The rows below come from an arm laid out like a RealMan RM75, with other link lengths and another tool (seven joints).
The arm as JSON. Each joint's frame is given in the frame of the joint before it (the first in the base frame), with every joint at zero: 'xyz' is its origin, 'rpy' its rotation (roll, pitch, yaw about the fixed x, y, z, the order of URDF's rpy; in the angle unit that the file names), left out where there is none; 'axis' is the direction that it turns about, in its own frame. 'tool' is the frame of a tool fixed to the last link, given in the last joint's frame.
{
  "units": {
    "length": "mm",
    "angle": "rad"
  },
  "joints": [
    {
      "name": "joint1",
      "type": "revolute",
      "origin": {
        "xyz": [
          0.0,
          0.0,
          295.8
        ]
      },
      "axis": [
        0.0,
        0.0,
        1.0
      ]
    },
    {
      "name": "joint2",
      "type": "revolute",
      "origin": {
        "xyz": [
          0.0,
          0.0,
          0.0
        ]
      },
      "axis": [
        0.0,
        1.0,
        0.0
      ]
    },
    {
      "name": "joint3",
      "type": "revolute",
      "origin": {
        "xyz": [
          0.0,
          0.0,
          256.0
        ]
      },
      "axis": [
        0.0,
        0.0,
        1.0
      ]
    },
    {
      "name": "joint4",
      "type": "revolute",
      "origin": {
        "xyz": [
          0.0,
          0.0,
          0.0
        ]
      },
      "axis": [
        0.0,
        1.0,
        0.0
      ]
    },
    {
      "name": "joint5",
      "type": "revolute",
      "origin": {
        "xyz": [
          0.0,
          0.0,
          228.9
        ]
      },
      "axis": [
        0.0,
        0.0,
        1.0
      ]
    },
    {
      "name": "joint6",
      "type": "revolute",
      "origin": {
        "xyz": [
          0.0,
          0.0,
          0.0
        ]
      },
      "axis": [
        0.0,
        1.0,
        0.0
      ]
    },
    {
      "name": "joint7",
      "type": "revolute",
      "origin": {
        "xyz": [
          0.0,
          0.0,
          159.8
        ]
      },
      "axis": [
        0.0,
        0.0,
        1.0
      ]
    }
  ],
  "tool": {
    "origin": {
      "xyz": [
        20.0,
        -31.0,
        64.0
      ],
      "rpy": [
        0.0,
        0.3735,
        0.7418
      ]
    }
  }
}
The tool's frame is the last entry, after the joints.
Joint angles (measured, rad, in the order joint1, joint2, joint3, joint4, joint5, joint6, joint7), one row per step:
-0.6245 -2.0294 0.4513 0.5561 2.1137 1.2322 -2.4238
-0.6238 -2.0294 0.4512 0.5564 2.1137 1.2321 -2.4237
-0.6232 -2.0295 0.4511 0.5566 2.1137 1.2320 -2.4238
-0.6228 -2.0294 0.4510 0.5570 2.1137 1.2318 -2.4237
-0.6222 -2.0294 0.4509 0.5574 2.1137 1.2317 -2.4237
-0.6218 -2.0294 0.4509 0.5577 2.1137 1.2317 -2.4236
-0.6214 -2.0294 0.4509 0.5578 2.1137 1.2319 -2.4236
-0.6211 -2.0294 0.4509 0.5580 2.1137 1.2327 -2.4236
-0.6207 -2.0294 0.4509 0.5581 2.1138 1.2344 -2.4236
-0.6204 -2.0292 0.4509 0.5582 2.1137 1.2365 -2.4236
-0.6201 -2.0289 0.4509 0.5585 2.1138 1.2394 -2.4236
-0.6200 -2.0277 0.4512 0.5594 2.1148 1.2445 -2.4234
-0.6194 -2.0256 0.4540 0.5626 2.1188 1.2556 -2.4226
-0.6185 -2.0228 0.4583 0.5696 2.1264 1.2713 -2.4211
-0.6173 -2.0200 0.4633 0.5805 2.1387 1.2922 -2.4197
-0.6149 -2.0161 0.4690 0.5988 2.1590 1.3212 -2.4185
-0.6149 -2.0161 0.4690 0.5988 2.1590 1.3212 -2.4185
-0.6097 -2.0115 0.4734 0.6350 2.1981 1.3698 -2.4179
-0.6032 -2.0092 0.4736 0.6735 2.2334 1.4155 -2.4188
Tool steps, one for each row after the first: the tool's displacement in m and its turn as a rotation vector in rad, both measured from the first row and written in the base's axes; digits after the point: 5 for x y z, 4 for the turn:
-0.00034 -0.00017 0.00012 0.0004 0.0002 0.0006
-0.00061 -0.00033 0.00016 0.0006 0.0002 0.0013
-0.00085 -0.00036 0.00037 0.0011 0.0007 0.0016
-0.00114 -0.00048 0.00053 0.0015 0.0009 0.0022
-0.00131 -0.00056 0.00062 0.0017 0.0012 0.0024
-0.00146 -0.00070 0.00064 0.0017 0.0011 0.0026
-0.00145 -0.00085 0.00062 0.0013 0.0008 0.0024
-0.00135 -0.00116 0.00048 0.0002 0.0001 0.0018
-0.00114 -0.00142 0.00042 -0.0008 -0.0008 0.0008
-0.00084 -0.00175 0.00039 -0.0024 -0.0018 -0.0007
-0.00033 -0.00211 0.00067 -0.0051 -0.0018 -0.0042
0.00067 -0.00322 0.00085 -0.0133 0.0012 -0.0129
0.00191 -0.00471 0.00151 -0.0249 0.0088 -0.0262
0.00337 -0.00690 0.00225 -0.0411 0.0200 -0.0434
0.00447 -0.01016 0.00406 -0.0632 0.0389 -0.0655
0.00447 -0.01016 0.00406 -0.0632 0.0389 -0.0655
0.00481 -0.01620 0.00804 -0.0986 0.0731 -0.0973
0.00440 -0.02220 0.01279 -0.1278 0.1027 -0.1217

